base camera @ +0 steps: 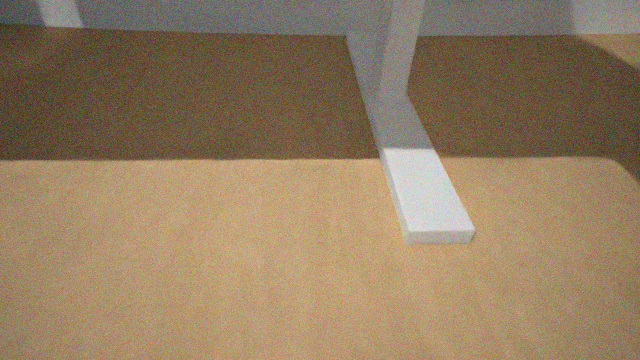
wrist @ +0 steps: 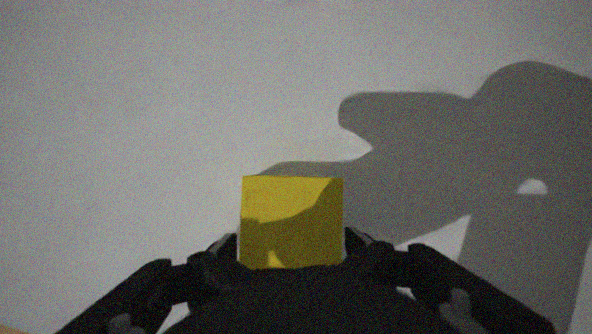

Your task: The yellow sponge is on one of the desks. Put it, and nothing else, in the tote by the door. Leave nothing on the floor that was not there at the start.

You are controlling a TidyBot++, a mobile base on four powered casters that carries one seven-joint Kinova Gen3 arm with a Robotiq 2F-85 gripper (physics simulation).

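Note:
In the wrist view the yellow sponge lies flat on the white desk top. My gripper is open, with one black finger on each side of the sponge, close to its edges. The gripper's shadow falls across the sponge and onto the desk to the right. The lower end of the sponge is hidden behind the gripper body.
In the base camera view the desk's white leg and flat foot stand on the tan floor just right of centre. The desk's shadow darkens the floor behind. Another white leg shows at the far left.

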